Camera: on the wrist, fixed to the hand. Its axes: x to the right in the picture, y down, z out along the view.
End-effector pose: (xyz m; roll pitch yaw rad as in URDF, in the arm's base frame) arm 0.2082 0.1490 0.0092 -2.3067 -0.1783 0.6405
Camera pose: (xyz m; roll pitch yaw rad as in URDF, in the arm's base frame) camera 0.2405 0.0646 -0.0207 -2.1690 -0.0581 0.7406
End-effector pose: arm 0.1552 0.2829 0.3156 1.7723 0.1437 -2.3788
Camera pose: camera 0.1890 0.2720 0.4039 1.8986 0.1519 -2.5362
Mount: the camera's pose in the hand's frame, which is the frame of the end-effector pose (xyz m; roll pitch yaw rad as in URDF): -0.0294 0.0770 -0.0476 0.1479 -0.1544 0.0215
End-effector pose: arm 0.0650 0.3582 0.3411 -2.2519 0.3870 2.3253
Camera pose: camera 0.1536 0.3887 0.3246 -2.0504 0.4981 2.4464
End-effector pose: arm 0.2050 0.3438 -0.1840 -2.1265 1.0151 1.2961
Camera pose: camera 0.2695 0.2739 -0.1803 -1.7439 1.1008 1.5630
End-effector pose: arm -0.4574 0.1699 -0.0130 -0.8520 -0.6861 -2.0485
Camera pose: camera -0.4597 0.1330 -0.1007 -0.8225 -0.7640 -1.8679
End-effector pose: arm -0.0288 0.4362 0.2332 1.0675 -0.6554 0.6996
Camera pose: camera -0.1181 0.4640 0.2506 1.3264 -0.7418 0.5299
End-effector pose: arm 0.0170 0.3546 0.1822 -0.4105 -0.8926 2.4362
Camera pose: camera -0.0465 0.3409 0.1126 -0.3882 -1.0206 2.5914
